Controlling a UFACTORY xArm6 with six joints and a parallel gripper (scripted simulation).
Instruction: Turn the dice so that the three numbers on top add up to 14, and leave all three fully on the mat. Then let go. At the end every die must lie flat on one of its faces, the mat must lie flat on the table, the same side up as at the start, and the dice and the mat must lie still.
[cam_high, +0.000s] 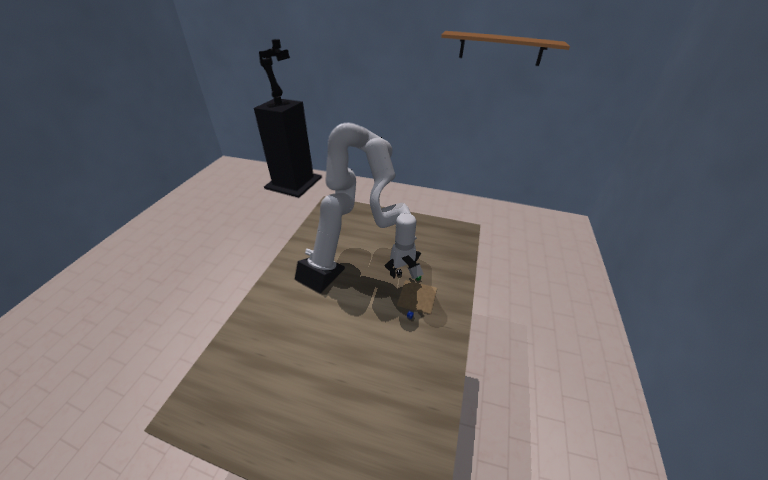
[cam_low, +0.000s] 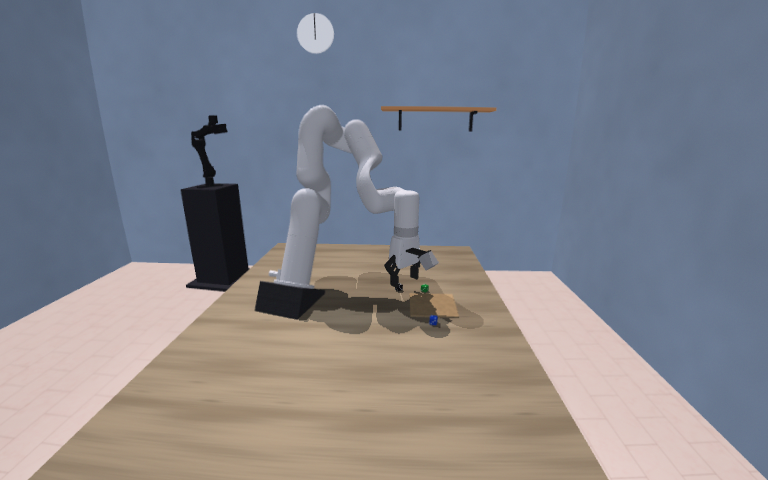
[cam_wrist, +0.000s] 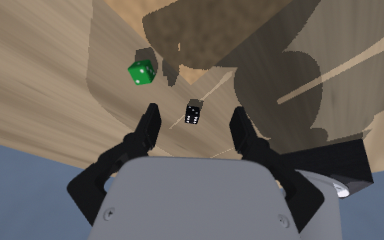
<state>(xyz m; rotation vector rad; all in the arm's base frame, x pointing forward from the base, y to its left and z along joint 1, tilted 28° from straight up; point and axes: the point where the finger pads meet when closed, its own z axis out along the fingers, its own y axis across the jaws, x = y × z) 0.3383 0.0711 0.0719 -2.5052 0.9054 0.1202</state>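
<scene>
My gripper is now 20 mm past the black die, 20 mm to the right of it and 40 mm above it. From my hand the other things lie so: tan mat 90 mm ahead, 70 mm to the right, 50 mm below; blue die 100 mm ahead, 170 mm to the right, 40 mm below; green die 70 mm ahead, 30 mm to the left, 40 mm below.
</scene>
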